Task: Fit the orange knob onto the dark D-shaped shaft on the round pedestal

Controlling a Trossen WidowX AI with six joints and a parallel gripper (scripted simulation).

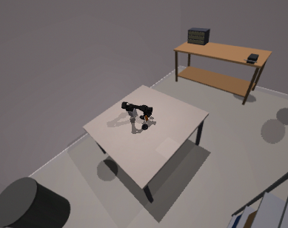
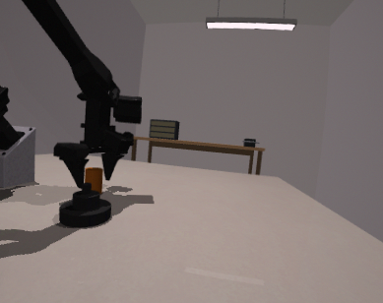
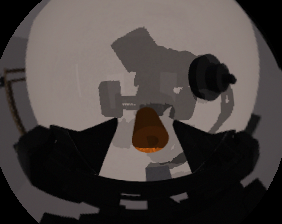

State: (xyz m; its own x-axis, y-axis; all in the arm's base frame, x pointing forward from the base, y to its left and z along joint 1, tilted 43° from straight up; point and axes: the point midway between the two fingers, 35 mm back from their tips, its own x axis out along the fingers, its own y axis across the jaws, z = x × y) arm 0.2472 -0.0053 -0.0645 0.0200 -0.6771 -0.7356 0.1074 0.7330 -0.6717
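Right now my gripper tip is 10 mm below the orange knob. Also, from my gripper tip: dark shaft 120 mm to the right, 70 mm ahead, 10 mm above.
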